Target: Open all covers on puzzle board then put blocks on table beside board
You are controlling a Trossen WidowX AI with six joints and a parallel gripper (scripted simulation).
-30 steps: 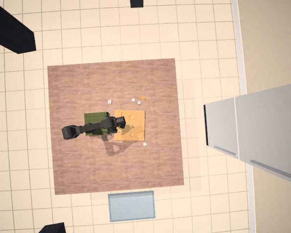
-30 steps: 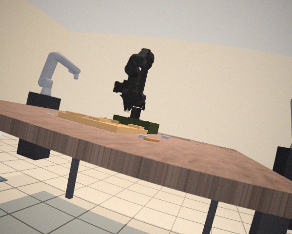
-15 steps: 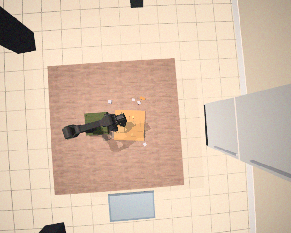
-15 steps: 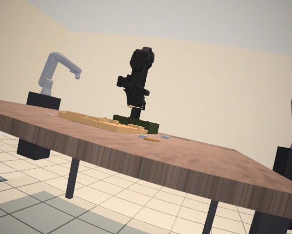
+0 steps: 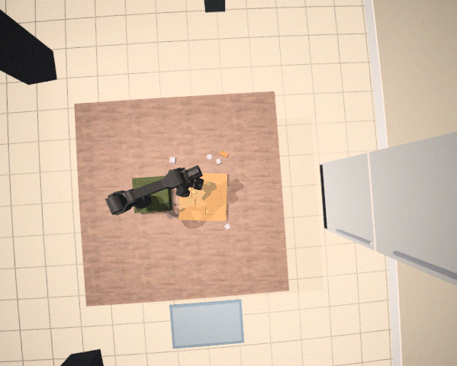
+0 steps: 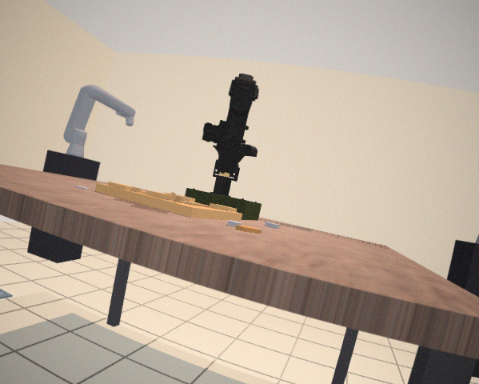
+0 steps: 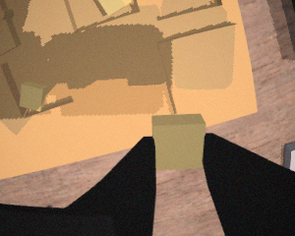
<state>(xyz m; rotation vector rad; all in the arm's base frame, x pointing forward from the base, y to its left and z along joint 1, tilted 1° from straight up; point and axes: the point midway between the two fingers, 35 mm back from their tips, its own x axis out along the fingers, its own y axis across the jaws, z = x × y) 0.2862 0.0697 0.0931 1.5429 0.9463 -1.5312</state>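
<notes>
Now: the puzzle board 50 mm ahead of my gripper tip, 100 mm to the right of it and 100 mm below it.
</notes>
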